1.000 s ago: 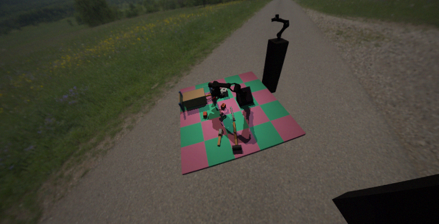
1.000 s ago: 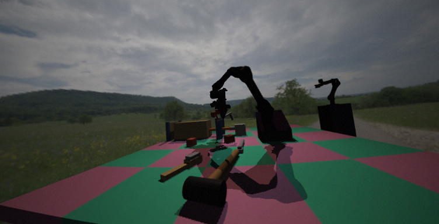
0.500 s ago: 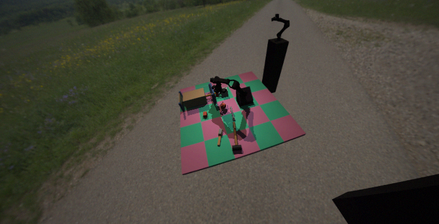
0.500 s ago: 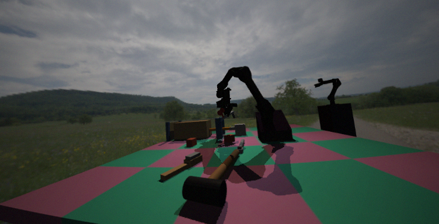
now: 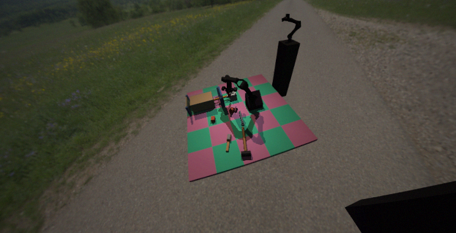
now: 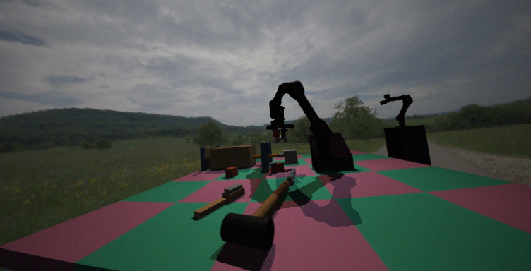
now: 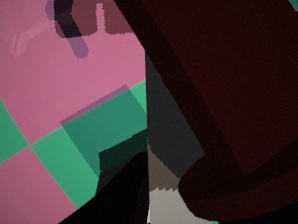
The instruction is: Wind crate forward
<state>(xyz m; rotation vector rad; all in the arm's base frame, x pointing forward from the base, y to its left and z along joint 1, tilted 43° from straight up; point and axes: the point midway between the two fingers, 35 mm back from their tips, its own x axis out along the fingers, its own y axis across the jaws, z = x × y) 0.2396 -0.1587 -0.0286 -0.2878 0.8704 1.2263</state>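
The red knob is 2 cm ahead of my gripper tip, 4 cm to the left of it and 3 cm above it. Round my gripper tip: grey winch: 7 cm behind, 12 cm to the right, 14 cm below; frame: 10 cm ahead, 11 cm to the right, 7 cm below; winch handle: 2 cm above.
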